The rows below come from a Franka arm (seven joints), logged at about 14 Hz.
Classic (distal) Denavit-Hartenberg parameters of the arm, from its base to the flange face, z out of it. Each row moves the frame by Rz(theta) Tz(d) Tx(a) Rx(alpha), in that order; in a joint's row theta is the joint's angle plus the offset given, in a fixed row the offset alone. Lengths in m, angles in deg.
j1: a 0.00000  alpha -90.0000  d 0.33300  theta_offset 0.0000
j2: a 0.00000  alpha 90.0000  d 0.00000  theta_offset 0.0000
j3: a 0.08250  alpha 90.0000  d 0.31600  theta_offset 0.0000
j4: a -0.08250  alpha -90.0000  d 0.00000  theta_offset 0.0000
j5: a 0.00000  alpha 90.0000  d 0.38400  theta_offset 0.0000
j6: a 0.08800  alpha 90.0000  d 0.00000  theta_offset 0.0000
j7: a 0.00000  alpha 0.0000  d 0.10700  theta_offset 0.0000
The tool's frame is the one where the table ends.
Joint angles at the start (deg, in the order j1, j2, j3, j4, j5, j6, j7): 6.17, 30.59, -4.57, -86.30, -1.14, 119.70, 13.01
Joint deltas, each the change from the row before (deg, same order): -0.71, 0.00, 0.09, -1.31, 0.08, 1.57, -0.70; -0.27, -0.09, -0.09, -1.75, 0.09, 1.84, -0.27; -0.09, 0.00, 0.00, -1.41, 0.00, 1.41, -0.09; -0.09, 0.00, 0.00, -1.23, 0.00, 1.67, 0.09; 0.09, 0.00, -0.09, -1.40, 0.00, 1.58, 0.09; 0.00, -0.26, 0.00, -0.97, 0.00, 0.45, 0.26; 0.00, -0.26, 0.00, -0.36, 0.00, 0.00, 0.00; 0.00, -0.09, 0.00, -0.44, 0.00, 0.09, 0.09; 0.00, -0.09, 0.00, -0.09, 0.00, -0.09, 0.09
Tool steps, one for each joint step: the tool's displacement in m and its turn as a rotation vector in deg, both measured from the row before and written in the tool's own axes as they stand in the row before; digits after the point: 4 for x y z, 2 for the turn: -0.0007, 0.0078, 0.0086, 0.14, 0.20, -0.05; -0.0030, 0.0047, 0.0102, 0.07, 0.15, 0.10; -0.0033, 0.0016, 0.0090, 0.01, -0.01, -0.02; -0.0023, 0.0014, 0.0071, 0.10, 0.42, 0.16; -0.0037, 0.0004, 0.0084, 0.01, 0.19, 0.06; -0.0035, 0.0008, 0.0037, -0.03, -0.26, 0.26; -0.0014, 0.0004, -0.0003, 0.00, -0.10, 0.01; -0.0018, 0.0004, 0.0022, -0.05, -0.26, 0.09; -0.0005, 0.0002, -0.0002, -0.01, -0.09, 0.09
